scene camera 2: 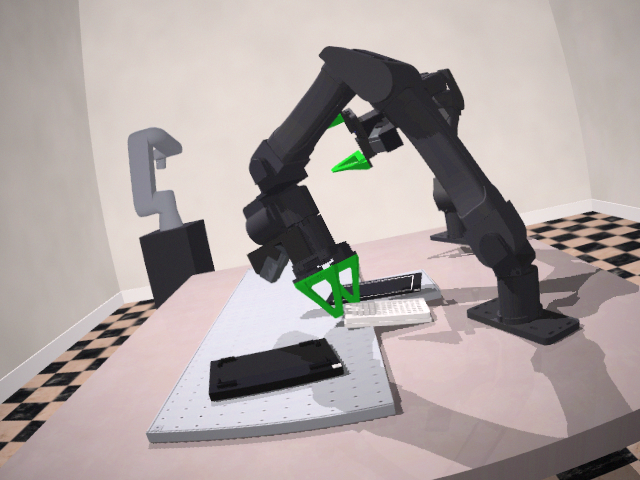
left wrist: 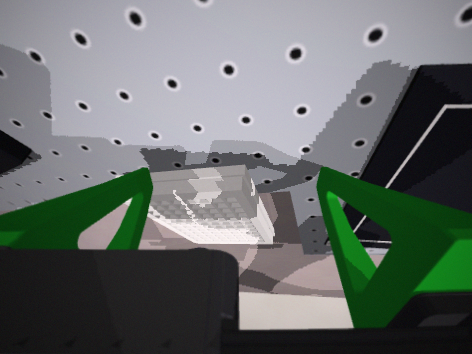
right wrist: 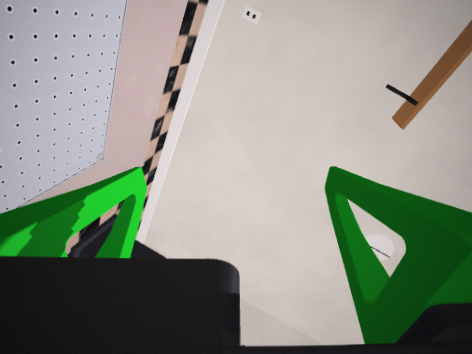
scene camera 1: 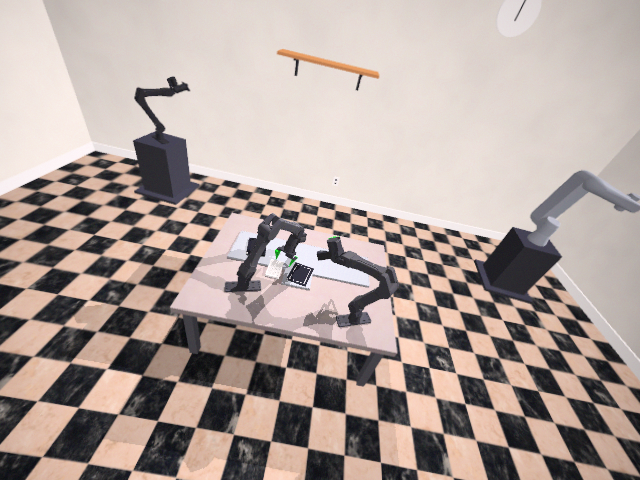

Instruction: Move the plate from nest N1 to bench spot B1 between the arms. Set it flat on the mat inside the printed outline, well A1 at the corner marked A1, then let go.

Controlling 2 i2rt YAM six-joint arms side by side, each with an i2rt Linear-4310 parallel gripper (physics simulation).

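Places are measured from the left arm's base along level axes (x ahead, y left, z up), in centimetres.
Pixels of known places: left gripper, fingertip midpoint: (scene camera 2: 348, 310) (left wrist: 234, 176) (scene camera 1: 282, 263); right gripper, fingertip midpoint: (scene camera 2: 321, 152) (right wrist: 235, 177); left arm's base at its link origin: (scene camera 2: 520, 321) (scene camera 1: 243, 286); right arm's base at its link origin: (scene camera 2: 460, 239) (scene camera 1: 353, 319).
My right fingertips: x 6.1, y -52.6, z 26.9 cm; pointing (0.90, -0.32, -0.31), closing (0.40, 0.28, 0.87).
For each thing: its top centre in the pictures, then the offset to it from my right fingertips. Level surfaces: height alone.
- white well plate at its top centre: (left wrist: 208, 236) (scene camera 2: 385, 302) (scene camera 1: 274, 266) dx +5.9, dy +33.4, dz -23.7 cm
- black mat at its surface level: dz -25.4 cm
- black nest at its top centre: (scene camera 2: 268, 360) (scene camera 1: 257, 245) dx +26.5, dy +43.1, dz -23.8 cm
- pale perforated board at its surface level: dz -25.6 cm
- table at its surface level: dz -26.9 cm
The white well plate (scene camera 1: 273, 269) (scene camera 2: 387, 313) (left wrist: 215, 215) lies off the nest, across the edge of the perforated board, beside the black mat (scene camera 1: 300, 274) (scene camera 2: 382, 287) (left wrist: 425, 150) with its white printed outline. A gap separates plate and mat in the left wrist view. I cannot read the A1 marking. The black nest (scene camera 2: 273, 363) (scene camera 1: 252, 246) is empty on the board. My left gripper (scene camera 1: 285, 257) (scene camera 2: 346, 308) (left wrist: 234, 176) is open at the plate's near end, its fingers apart and gripping nothing. My right gripper (scene camera 2: 332, 148) (right wrist: 235, 177) is open, empty and raised high above the table.
The pale perforated board (scene camera 1: 343, 268) (scene camera 2: 217, 341) (left wrist: 200, 30) (right wrist: 55, 85) runs along the table (scene camera 1: 206, 297) (scene camera 2: 87, 403). The left arm's base (scene camera 1: 242, 286) (scene camera 2: 523, 317) stands near the plate. Both forearms reach over the table.
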